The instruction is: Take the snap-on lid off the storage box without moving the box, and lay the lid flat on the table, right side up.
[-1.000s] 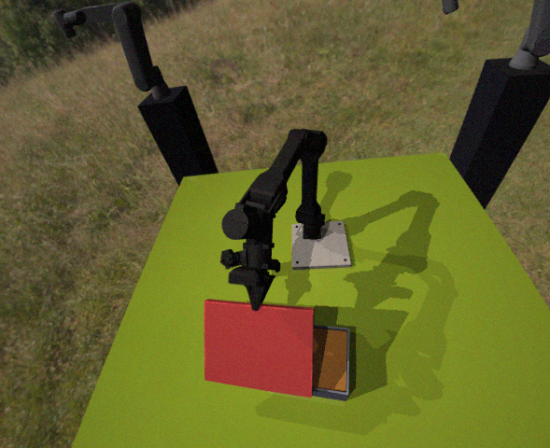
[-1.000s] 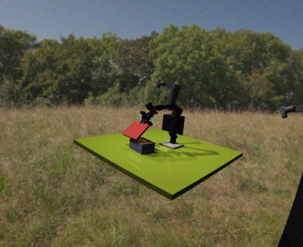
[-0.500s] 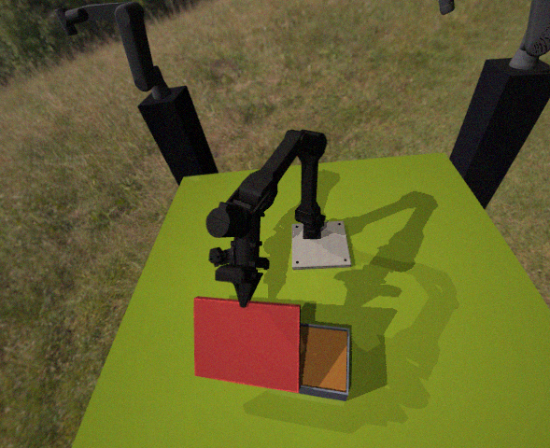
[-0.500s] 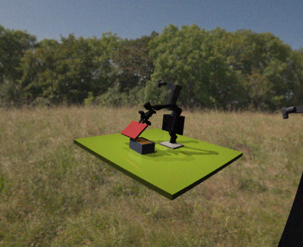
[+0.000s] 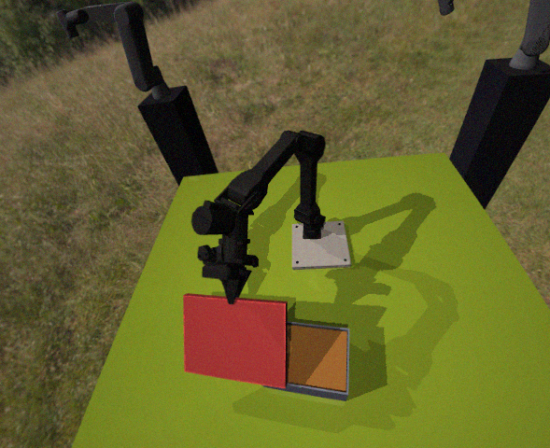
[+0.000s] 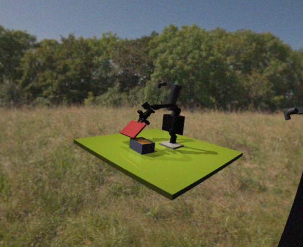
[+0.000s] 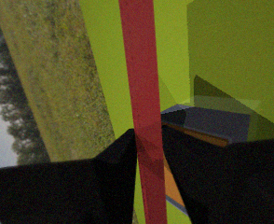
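The red lid is 60 mm ahead of my gripper tip and 50 mm below it. The rest, counted from my gripper tip: blue-grey storage box 180 mm below, 160 mm to the left, 60 mm ahead.
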